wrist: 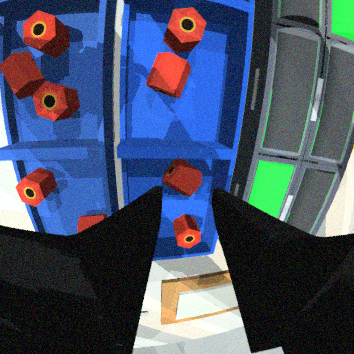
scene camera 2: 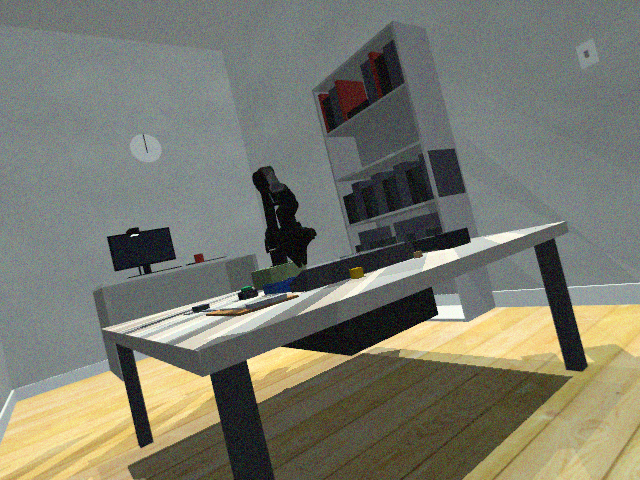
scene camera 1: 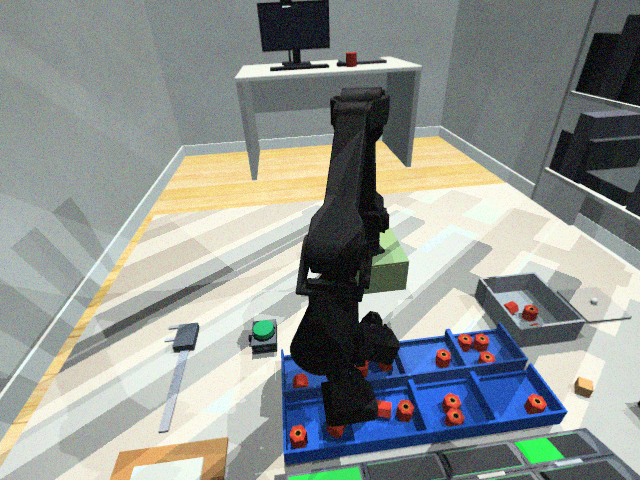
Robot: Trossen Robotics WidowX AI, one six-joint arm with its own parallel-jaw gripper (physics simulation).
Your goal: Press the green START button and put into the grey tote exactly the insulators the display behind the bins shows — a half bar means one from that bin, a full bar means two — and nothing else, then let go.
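Places are measured from the arm's base along level axes (x ahead, y left, z up), in millimetres.
Pixels of known places: gripper, fingertip midpoint: [wrist: 187, 194] [scene camera 2: 303, 266]; arm's base, link origin: [scene camera 2: 280, 264].
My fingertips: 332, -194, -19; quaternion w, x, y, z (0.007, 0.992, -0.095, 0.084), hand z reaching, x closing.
Observation:
For each thing: its top centre in the pictures, then the offset to it from my fingertips, as dx, dy, dz.
- grey tote, top centre: [scene camera 1: 528, 297] [scene camera 2: 361, 252] -88, +443, -10
- green button, top centre: [scene camera 1: 262, 326] [scene camera 2: 246, 286] -216, -84, -24
- caliper, top centre: [scene camera 1: 169, 364] [scene camera 2: 203, 306] -204, -266, -45
- orange-framed board, top centre: [wrist: 225, 302] [scene camera 2: 248, 300] +58, -281, -46
- yellow cube, top centre: [scene camera 2: 355, 268] +223, -15, -37
My gripper [wrist: 187, 194] is partly open and empty, pointing down over the near-left bin; its tips are hidden in scene camera 1. Two red insulators [wrist: 182, 177] [wrist: 187, 231] in that bin show between and beyond the fingertips. The blue bins [scene camera 1: 372, 443] [scene camera 2: 279, 285] hold more insulators, such as a pair [scene camera 1: 451, 401] [scene camera 1: 454, 416] and a single one [scene camera 1: 536, 404]. The grey tote [scene camera 1: 553, 334] holds two visible insulators [scene camera 1: 510, 307] [scene camera 1: 529, 312] and a red sliver near its front wall. The green button [scene camera 1: 263, 329] [scene camera 2: 246, 288] is untouched. The display shows green bars [scene camera 1: 539, 450] [wrist: 271, 187]; its lower part is cut off.
The arm's green base [scene camera 1: 390, 276] [scene camera 2: 273, 273] stands behind the bins. A caliper [scene camera 1: 185, 336] lies left of the button. An orange-framed board [scene camera 1: 211, 454] [wrist: 170, 300] lies front left. A tan cube [scene camera 1: 584, 386] [scene camera 2: 417, 254] is at right; a yellow cube [scene camera 2: 356, 272] shows in scene camera 2.

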